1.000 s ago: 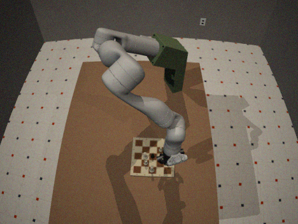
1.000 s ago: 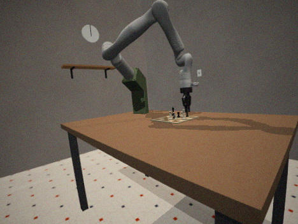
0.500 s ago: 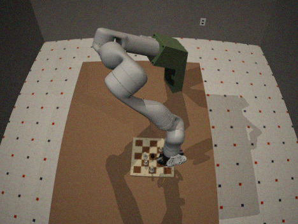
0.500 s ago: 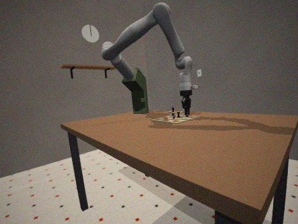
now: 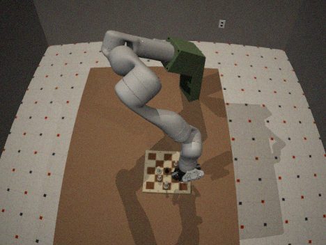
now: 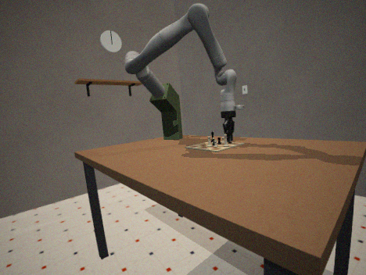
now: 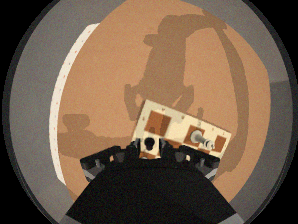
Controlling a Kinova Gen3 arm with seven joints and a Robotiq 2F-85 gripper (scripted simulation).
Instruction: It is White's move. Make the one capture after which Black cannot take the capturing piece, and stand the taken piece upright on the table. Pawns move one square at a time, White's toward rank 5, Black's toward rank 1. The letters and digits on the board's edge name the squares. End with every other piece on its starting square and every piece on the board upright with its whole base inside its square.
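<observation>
Right now the chessboard is 60 mm behind my hand, 70 mm to the right of it and 30 mm below it. Also, from my hand: tall black piece: 110 mm behind, 20 mm to the left.
</observation>
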